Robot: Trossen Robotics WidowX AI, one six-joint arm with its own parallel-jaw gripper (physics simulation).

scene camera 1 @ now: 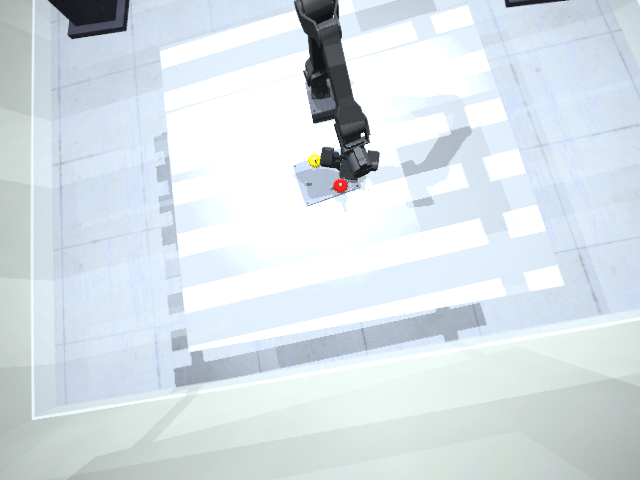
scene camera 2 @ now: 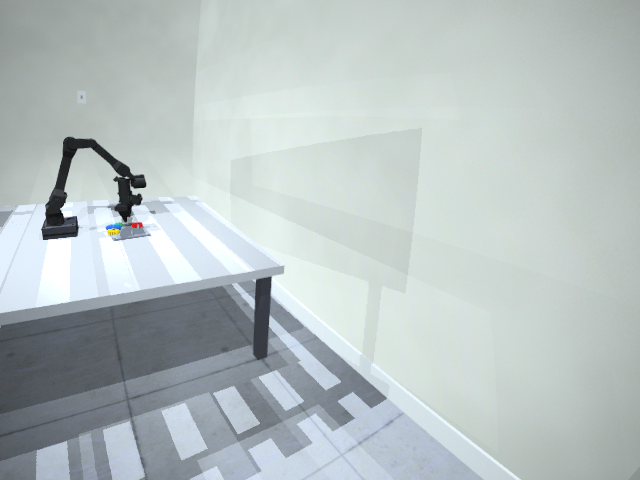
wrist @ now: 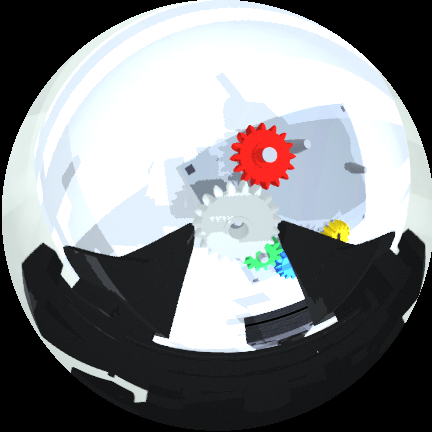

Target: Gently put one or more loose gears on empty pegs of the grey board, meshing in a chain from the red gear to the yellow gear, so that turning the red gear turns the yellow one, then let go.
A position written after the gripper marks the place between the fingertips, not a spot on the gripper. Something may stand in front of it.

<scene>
The gripper (scene camera 1: 348, 170) holds a white gear (wrist: 254, 208); nothing else touches it. Also in view: a grey board (scene camera 1: 320, 179) and a red gear (wrist: 252, 143).
The gripper is seen too in the wrist view (wrist: 236, 227). The grey board is seen too in the wrist view (wrist: 320, 188).
</scene>
